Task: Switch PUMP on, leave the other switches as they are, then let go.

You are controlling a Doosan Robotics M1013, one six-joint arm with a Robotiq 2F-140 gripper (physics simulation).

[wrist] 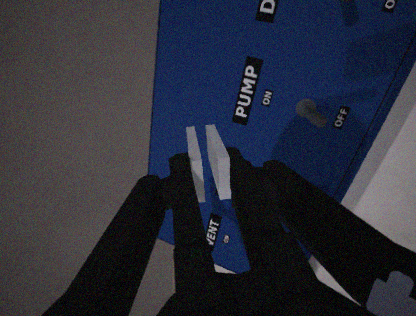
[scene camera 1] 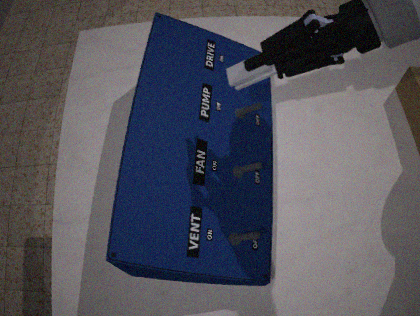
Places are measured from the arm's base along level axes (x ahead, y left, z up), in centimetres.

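Pixels of known places: gripper, between the fingertips: (wrist: 201,141) (scene camera 1: 231,79).
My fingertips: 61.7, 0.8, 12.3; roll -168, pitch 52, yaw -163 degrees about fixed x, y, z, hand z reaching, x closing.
For each thing: its top centre in the pictures, then the offset to it from my fingertips, as dx, dy, dz. Level surfaces: height alone.
- grey PUMP lever, centre of its top: (wrist: 304,116) (scene camera 1: 251,103) -4.3, -2.4, -10.1
- FAN lever, centre of its top: (scene camera 1: 250,163) -3.2, +9.5, -10.1
- VENT lever, centre of its top: (scene camera 1: 248,234) -2.1, +21.5, -10.1
- pale table top, height of its surface: dz -23.1
The blue switch panel (scene camera 1: 150,150) (wrist: 195,65) carries rows labelled DRIVE, PUMP, FAN and VENT. The grey PUMP lever (scene camera 1: 248,110) (wrist: 312,113) leans toward its OFF label. The FAN lever (scene camera 1: 248,170) and VENT lever (scene camera 1: 245,237) also lean toward OFF. The DRIVE lever (wrist: 350,12) shows partly at the wrist view's top edge; the gripper hides it in the scene view. My gripper (scene camera 1: 233,81) (wrist: 201,141) is shut, with a narrow empty gap between its pale pads. It hangs over the panel, apart from the PUMP lever.
The panel rests on a pale table top (scene camera 1: 330,165), with tiled floor (scene camera 1: 30,125) beyond its left edge. A brown block-like thing (scene camera 1: 411,95) shows at the scene view's right edge. The arm reaches in from the upper right and casts shadows over the switches.
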